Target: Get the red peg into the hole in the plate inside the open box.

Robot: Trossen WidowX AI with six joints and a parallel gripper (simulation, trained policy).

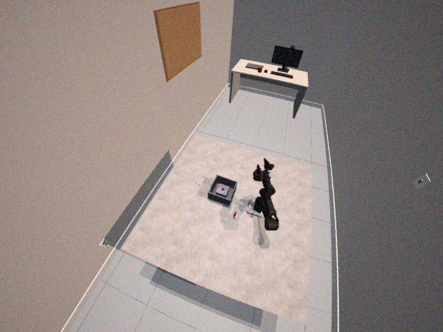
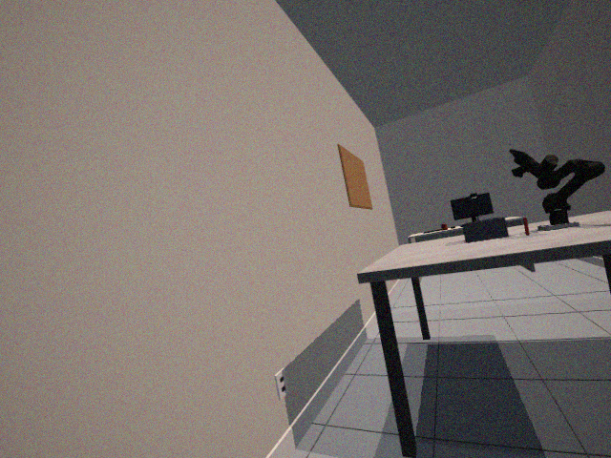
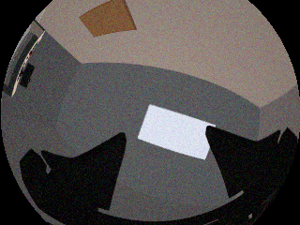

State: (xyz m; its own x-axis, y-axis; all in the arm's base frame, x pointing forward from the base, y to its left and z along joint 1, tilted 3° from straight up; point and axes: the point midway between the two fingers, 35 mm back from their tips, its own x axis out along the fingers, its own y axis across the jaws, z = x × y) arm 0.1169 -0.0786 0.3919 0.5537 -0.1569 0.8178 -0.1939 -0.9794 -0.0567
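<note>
Now: gripper tip 400 mm above the red peg, 250 mm to the right of it and 20 mm short of it. Also, from my gripper tip: light plate (390 mm below, 200 mm ahead, 120 mm to the left); dark box (410 mm below, 200 mm ahead, 120 mm to the left).
</note>
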